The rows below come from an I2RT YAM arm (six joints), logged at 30 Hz.
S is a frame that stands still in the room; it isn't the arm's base.
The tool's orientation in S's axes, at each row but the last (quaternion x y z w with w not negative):
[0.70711, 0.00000, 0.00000, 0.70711]
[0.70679, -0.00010, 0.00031, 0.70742]
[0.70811, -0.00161, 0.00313, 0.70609]
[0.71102, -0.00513, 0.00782, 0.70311]
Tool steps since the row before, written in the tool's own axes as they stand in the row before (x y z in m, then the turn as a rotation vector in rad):
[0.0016, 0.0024, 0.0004, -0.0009, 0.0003, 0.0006]
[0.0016, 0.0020, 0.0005, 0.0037, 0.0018, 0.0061]
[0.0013, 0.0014, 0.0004, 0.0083, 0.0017, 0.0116]
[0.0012, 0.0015, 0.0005, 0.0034, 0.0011, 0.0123]
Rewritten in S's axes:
[0.0016, -0.0004, 0.0024, -0.0009, -0.0006, 0.0003]
[0.0016, -0.0005, 0.0020, 0.0037, -0.0061, 0.0018]
[0.0013, -0.0004, 0.0014, 0.0083, -0.0116, 0.0017]
[0.0012, -0.0005, 0.0015, 0.0034, -0.0123, 0.0010]

